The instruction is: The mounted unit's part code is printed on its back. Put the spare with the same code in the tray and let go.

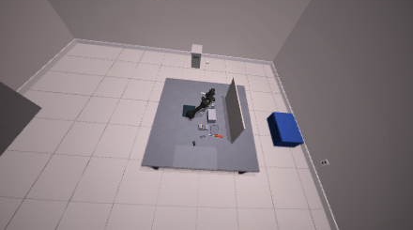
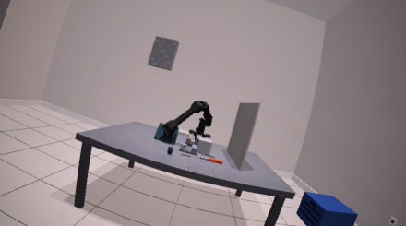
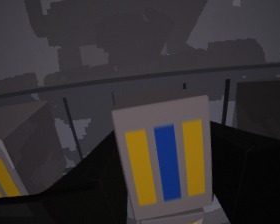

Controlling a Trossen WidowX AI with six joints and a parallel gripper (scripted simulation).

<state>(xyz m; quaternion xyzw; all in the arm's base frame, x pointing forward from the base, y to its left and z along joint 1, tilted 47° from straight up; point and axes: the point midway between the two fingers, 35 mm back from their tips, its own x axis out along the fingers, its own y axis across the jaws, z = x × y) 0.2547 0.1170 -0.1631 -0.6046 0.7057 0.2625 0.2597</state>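
Right now my gripper tip is 42 cm to the left of the flat grey tray, 5 cm short of it and 1 cm above it. Also, from my gripper tip: grey panel 27 cm ahead, 26 cm to the right, 21 cm above; then dark item 59 cm to the right, 21 cm behind, 1 cm above.
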